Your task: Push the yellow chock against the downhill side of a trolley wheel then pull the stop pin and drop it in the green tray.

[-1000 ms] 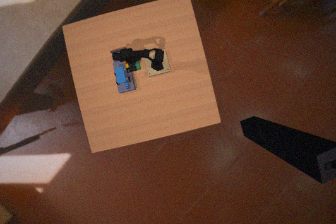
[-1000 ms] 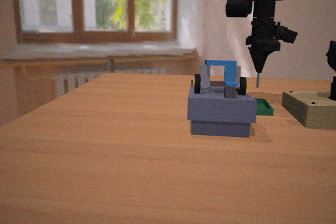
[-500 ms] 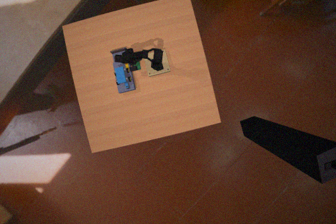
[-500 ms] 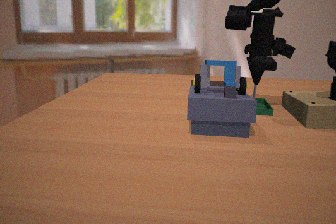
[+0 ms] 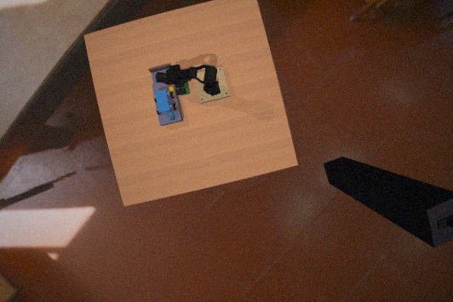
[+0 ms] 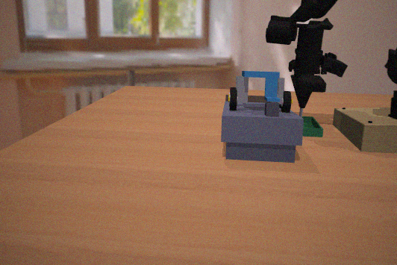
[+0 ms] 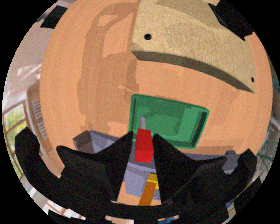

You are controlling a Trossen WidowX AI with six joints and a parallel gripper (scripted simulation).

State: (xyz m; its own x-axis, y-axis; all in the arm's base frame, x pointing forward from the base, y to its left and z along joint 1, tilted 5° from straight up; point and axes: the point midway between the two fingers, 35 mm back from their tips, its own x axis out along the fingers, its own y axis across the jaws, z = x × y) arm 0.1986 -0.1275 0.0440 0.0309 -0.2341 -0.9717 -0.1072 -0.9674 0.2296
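Now: the yellow chock 70 mm ahead of my gripper tip, 40 mm to the left of it and 30 mm above it. Round my gripper tip: trolley 130 mm ahead, 120 mm to the left, 60 mm above; then red-headed stop pin right at my gripper tip.
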